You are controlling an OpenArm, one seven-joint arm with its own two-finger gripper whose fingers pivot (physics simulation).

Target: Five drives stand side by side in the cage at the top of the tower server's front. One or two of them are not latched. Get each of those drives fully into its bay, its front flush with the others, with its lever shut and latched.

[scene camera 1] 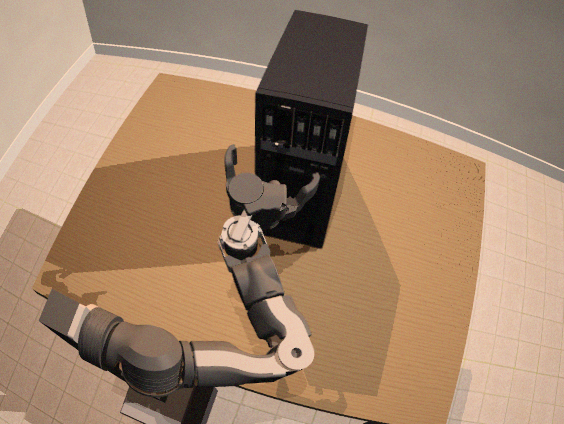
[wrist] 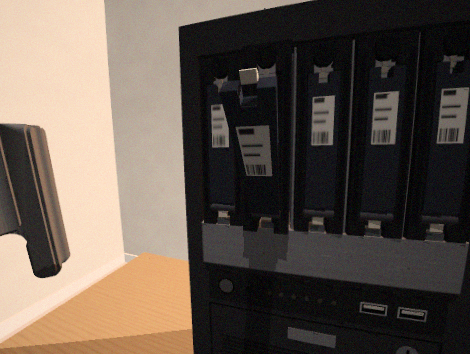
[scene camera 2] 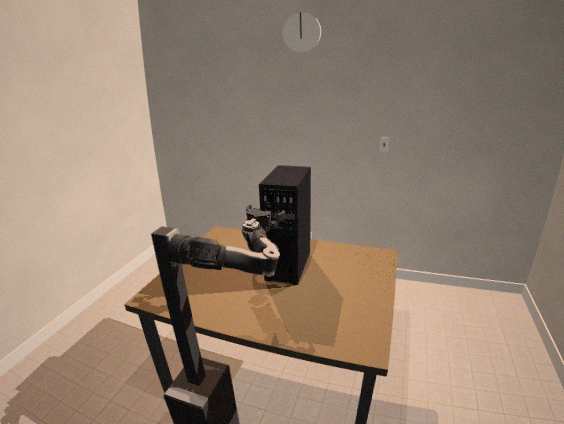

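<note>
The black tower server (scene camera 1: 320, 65) (scene camera 2: 304, 225) (wrist: 190, 150) stands upright. In its cage, the second drive from the left (scene camera 1: 284, 125) (wrist: 260, 195) has its lever tilted outward at the top, with a pale tip standing clear of the catch. Its lower end sits near the others' line; exact depth is unclear. The first drive (scene camera 1: 269, 120) (wrist: 220, 175), third drive (scene camera 1: 301, 127) (wrist: 322, 175), fourth drive (scene camera 1: 317, 131) (wrist: 382, 175) and fifth drive (scene camera 1: 333, 134) (wrist: 445, 175) look flush, levers shut. My gripper (scene camera 1: 274, 162) (scene camera 2: 265, 210) is open and empty, in front of and below the cage; one finger shows in the wrist view.
A grey ledge (wrist: 325, 255) runs under the drives, with a round button (wrist: 226, 285) and two USB ports below it. The server stands on the wooden table (scene camera 1: 430, 225) (scene camera 2: 365, 300) (wrist: 145, 295). A wall rises behind the table. My arm reaches in from the front left.
</note>
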